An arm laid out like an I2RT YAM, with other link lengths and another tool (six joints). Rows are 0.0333 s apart.
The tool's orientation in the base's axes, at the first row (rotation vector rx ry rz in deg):
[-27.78, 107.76, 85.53]
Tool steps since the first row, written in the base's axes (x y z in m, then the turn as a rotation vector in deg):
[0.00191, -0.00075, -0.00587, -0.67, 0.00, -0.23]
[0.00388, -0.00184, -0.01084, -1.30, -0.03, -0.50]
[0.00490, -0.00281, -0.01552, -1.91, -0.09, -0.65]
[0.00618, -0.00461, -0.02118, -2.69, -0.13, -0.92]
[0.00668, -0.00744, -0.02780, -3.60, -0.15, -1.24]
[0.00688, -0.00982, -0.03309, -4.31, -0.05, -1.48]
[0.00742, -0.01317, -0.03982, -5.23, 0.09, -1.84]
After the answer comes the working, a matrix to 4 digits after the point.
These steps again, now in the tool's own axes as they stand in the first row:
[0.00270, -0.00558, 0.00047, 0.63, 0.28, -0.16]
[0.00469, -0.01066, 0.00054, 1.26, 0.50, -0.33]
[0.00715, -0.01488, 0.00042, 1.78, 0.78, -0.54]
[0.01001, -0.02019, -0.00030, 2.52, 1.09, -0.76]
[0.01398, -0.02594, -0.00212, 3.38, 1.46, -1.00]
[0.01728, -0.03043, -0.00374, 4.05, 1.78, -1.07]
[0.02123, -0.03643, -0.00603, 4.97, 2.17, -1.15]

The tool's axes in the first row as the columns of a matrix, in the base's axes (rounded; the answer above uses it unrounded):
[-0.7007, -0.6578, 0.2764]
[0.1198, 0.2734, 0.9544]
[-0.7034, 0.7018, -0.1127]

